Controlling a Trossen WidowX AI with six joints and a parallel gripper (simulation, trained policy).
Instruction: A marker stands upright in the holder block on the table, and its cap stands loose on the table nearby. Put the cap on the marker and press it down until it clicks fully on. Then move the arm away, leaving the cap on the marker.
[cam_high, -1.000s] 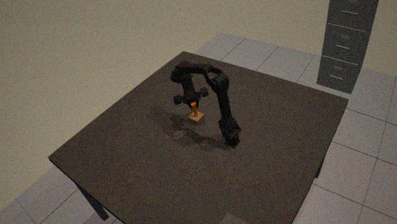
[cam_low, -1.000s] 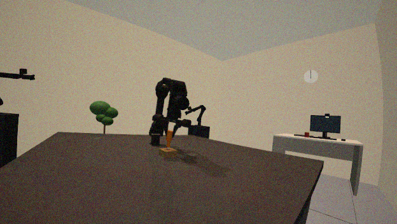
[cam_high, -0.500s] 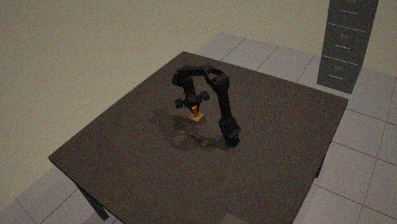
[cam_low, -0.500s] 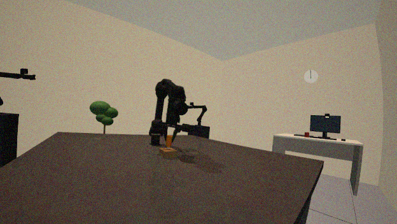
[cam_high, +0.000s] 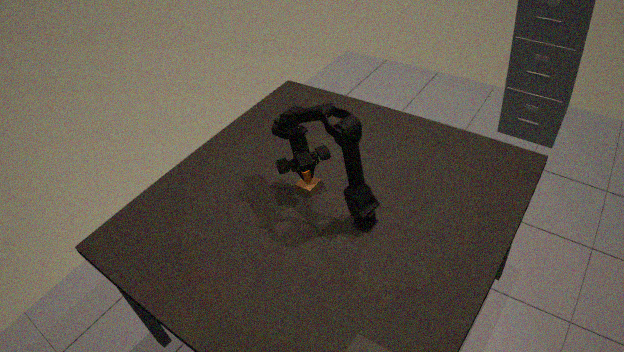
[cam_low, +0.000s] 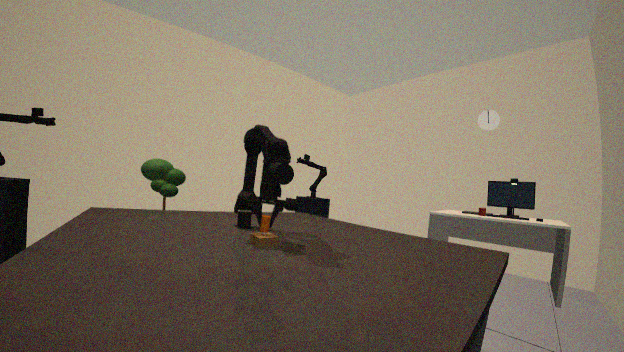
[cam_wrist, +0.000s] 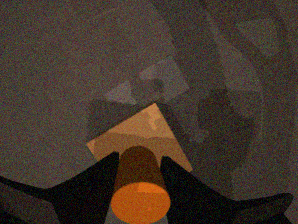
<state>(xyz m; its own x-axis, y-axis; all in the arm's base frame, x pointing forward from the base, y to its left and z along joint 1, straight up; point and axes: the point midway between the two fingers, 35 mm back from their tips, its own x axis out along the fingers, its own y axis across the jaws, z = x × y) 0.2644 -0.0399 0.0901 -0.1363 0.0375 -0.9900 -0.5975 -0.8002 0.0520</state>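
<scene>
My gripper tip is now 10 mm short of the orange marker, 10 mm to the left of it and 10 mm below it. Also, from my gripper tip: orange cap: 10 mm ahead, 10 mm above; tan holder block: 10 mm ahead, 10 mm to the right, 40 mm below.
</scene>
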